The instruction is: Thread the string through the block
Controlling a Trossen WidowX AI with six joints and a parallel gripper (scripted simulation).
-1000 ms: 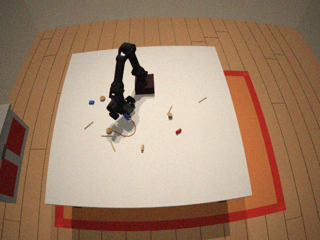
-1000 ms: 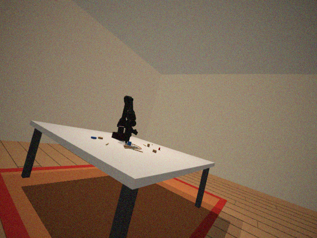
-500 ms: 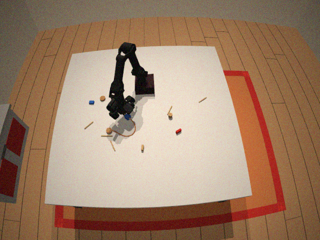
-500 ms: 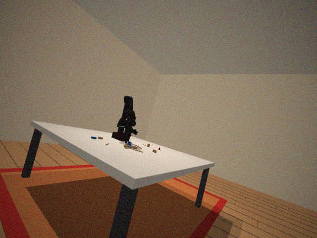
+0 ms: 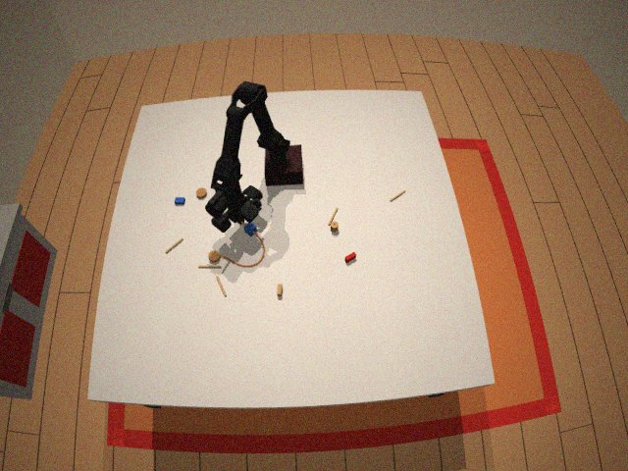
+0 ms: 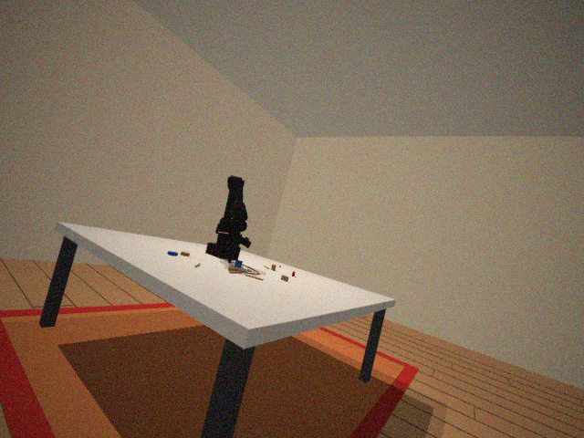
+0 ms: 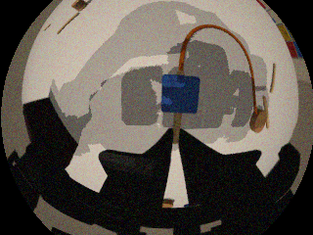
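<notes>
Right now my gripper tip is 40 mm to the right of the blue cube, 20 mm short of it and 10 mm below it. From my gripper tip the other things lie so: flat blue piece (250 mm to the right, 80 mm behind); then thin stick (30 mm to the left, 20 mm ahead, 10 mm above); then wooden block (230 mm ahead, 160 mm to the left).
</notes>
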